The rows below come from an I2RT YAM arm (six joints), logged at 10 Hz.
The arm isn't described. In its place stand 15 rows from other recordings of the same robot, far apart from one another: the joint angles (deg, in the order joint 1, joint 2, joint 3, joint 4, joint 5, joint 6), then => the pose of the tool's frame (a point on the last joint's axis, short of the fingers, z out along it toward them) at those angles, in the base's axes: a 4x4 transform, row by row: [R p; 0 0 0 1], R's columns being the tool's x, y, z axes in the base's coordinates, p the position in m.
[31.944 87.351 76.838 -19.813 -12.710 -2.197] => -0.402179 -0.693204 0.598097 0.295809; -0.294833 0.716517 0.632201 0.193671; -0.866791 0.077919 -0.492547 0.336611; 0 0 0 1
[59.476 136.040 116.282 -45.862 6.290 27.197] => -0.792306 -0.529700 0.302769 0.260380; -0.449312 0.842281 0.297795 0.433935; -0.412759 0.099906 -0.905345 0.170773; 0 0 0 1
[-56.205 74.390 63.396 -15.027 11.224 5.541] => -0.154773 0.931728 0.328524 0.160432; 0.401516 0.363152 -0.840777 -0.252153; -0.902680 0.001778 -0.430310 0.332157; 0 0 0 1
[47.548 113.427 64.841 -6.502 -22.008 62.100] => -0.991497 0.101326 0.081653 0.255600; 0.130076 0.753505 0.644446 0.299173; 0.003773 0.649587 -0.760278 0.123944; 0 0 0 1
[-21.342 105.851 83.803 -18.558 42.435 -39.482] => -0.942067 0.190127 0.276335 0.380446; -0.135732 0.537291 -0.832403 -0.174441; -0.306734 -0.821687 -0.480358 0.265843; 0 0 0 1
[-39.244 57.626 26.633 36.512 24.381 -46.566] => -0.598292 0.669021 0.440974 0.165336; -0.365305 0.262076 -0.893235 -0.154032; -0.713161 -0.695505 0.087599 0.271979; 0 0 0 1
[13.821 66.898 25.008 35.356 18.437 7.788] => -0.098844 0.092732 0.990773 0.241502; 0.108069 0.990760 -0.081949 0.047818; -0.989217 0.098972 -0.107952 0.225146; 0 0 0 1
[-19.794 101.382 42.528 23.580 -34.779 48.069] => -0.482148 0.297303 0.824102 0.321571; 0.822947 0.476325 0.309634 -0.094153; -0.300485 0.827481 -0.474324 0.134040; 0 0 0 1
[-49.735 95.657 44.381 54.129 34.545 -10.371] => -0.147399 0.984109 0.099007 0.210351; -0.055399 0.091729 -0.994242 -0.279579; -0.987524 -0.152035 0.040998 0.227752; 0 0 0 1
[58.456 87.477 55.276 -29.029 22.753 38.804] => -0.788841 -0.249202 0.561808 0.168200; -0.180423 0.967729 0.175924 0.247687; -0.587518 0.037413 -0.808346 0.203817; 0 0 0 1
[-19.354 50.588 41.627 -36.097 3.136 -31.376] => -0.761437 -0.034056 0.647344 0.170244; -0.283553 0.915513 -0.285365 -0.061863; -0.582934 -0.400844 -0.706762 0.261035; 0 0 0 1
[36.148 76.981 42.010 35.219 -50.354 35.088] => -0.570900 -0.818750 0.061009 0.219936; 0.037164 0.048461 0.998133 0.194610; -0.820178 0.572101 0.002762 0.279876; 0 0 0 1
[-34.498 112.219 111.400 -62.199 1.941 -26.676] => -0.916075 0.187397 0.354526 0.341651; 0.085127 0.954818 -0.284738 -0.236256; -0.391867 -0.230662 -0.890638 0.316738; 0 0 0 1
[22.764 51.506 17.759 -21.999 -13.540 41.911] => -0.899642 0.138731 0.414003 0.138649; 0.326759 0.842831 0.427626 0.067219; -0.289609 0.519989 -0.803578 0.144142; 0 0 0 1
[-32.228 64.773 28.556 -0.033 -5.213 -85.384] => -0.507834 -0.460834 0.727830 0.195326; -0.853272 0.385258 -0.351430 -0.119313; -0.118452 -0.799505 -0.588864 0.191253; 0 0 0 1
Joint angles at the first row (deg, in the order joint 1, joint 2, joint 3, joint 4, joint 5, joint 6):
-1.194 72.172 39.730 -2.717 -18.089 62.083
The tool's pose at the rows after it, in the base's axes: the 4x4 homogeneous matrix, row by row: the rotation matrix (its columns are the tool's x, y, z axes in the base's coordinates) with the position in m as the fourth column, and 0 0 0 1 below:
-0.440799 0.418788 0.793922 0.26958; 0.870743 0.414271 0.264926 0.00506; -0.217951 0.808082 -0.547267 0.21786; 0 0 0 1
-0.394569 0.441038 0.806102 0.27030; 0.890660 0.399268 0.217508 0.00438; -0.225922 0.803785 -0.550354 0.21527; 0 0 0 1
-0.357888 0.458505 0.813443 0.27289; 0.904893 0.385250 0.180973 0.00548; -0.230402 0.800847 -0.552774 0.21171; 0 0 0 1
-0.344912 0.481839 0.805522 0.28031; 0.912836 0.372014 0.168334 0.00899; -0.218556 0.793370 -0.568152 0.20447; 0 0 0 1
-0.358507 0.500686 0.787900 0.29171; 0.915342 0.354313 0.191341 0.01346; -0.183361 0.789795 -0.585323 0.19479; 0 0 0 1
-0.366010 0.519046 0.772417 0.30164; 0.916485 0.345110 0.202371 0.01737; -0.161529 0.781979 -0.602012 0.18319; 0 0 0 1
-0.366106 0.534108 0.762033 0.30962; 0.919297 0.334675 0.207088 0.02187; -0.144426 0.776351 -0.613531 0.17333; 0 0 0 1
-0.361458 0.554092 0.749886 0.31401; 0.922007 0.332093 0.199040 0.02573; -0.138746 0.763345 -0.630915 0.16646; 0 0 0 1
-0.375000 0.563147 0.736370 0.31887; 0.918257 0.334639 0.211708 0.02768; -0.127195 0.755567 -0.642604 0.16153; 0 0 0 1
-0.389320 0.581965 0.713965 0.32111; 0.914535 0.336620 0.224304 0.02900; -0.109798 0.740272 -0.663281 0.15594; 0 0 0 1
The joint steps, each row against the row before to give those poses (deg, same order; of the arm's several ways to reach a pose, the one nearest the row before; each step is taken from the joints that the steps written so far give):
0.156 1.026 -0.400 1.838 1.873 1.860
0.240 0.278 -0.495 1.094 2.995 1.449
0.572 0.919 -0.268 1.391 2.608 1.417
0.908 2.722 0.545 1.268 1.480 1.417
0.762 4.085 1.256 1.511 -0.737 1.488
0.680 3.943 0.864 1.844 -0.128 0.977
0.814 3.252 0.731 1.718 0.340 1.173
0.775 2.044 0.635 0.243 1.027 0.744
0.224 1.855 0.930 -0.043 -0.613 -0.009
0.128 1.430 0.636 -0.918 -0.726 0.001

